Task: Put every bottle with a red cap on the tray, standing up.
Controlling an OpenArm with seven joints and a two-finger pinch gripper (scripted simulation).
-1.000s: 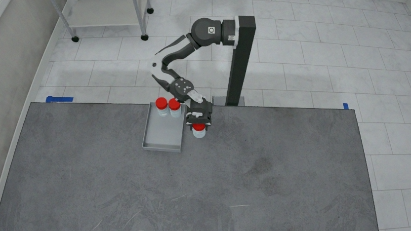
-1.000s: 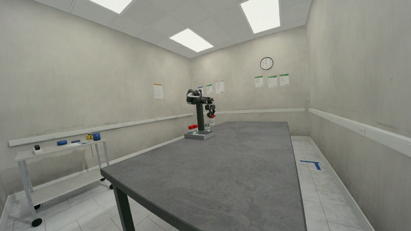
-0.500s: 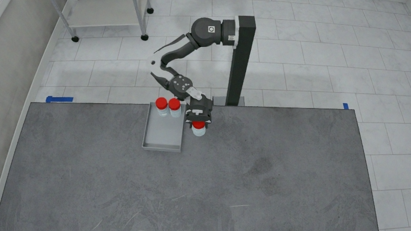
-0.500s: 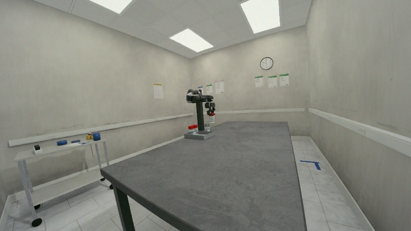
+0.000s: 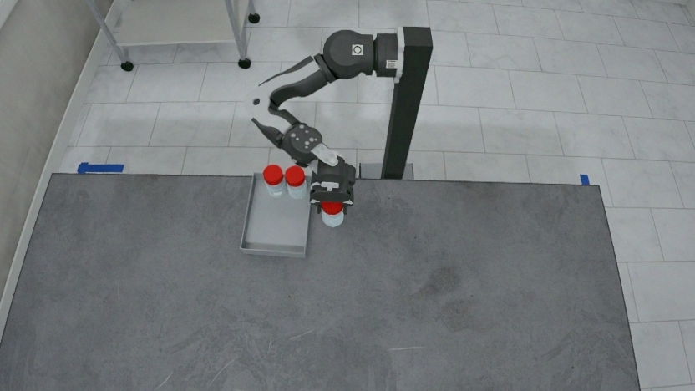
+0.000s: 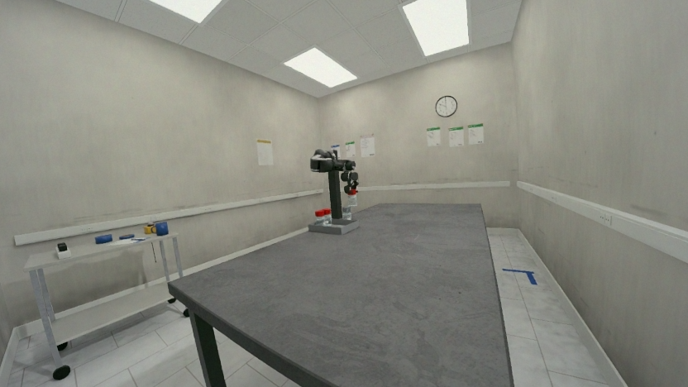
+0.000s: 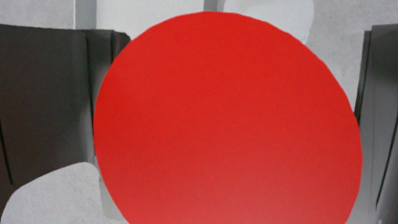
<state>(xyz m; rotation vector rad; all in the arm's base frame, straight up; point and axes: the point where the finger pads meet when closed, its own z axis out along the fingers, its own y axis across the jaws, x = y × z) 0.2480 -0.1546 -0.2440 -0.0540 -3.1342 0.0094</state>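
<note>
The grey tray is 190 mm below my hand, 160 mm to the right of it and 50 mm behind it. Round my hand: grey-capped bottle 160 mm below, 50 mm behind.
</note>
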